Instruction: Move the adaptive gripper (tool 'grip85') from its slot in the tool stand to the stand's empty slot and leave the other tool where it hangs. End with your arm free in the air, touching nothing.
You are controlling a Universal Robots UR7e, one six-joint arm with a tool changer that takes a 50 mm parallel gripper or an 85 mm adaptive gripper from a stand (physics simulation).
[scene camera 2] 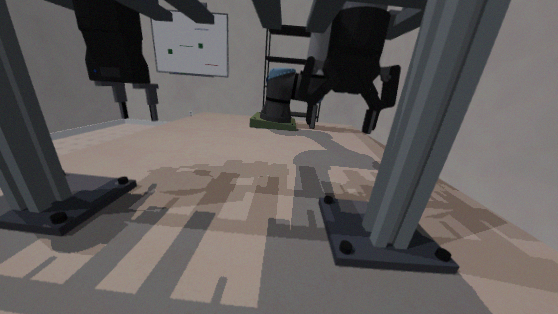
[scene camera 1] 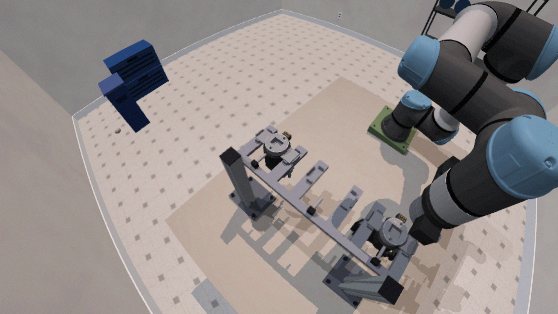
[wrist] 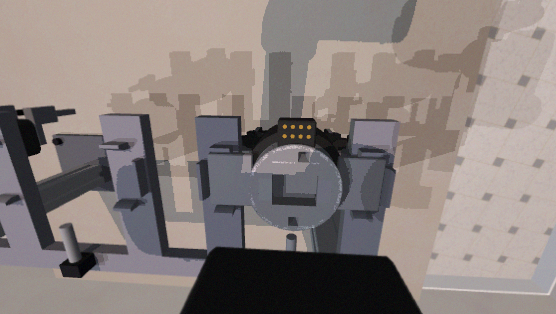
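Scene:
Tool stand (wrist: 122, 160) and (scene camera 1: 350, 196): the same spot on the stand.

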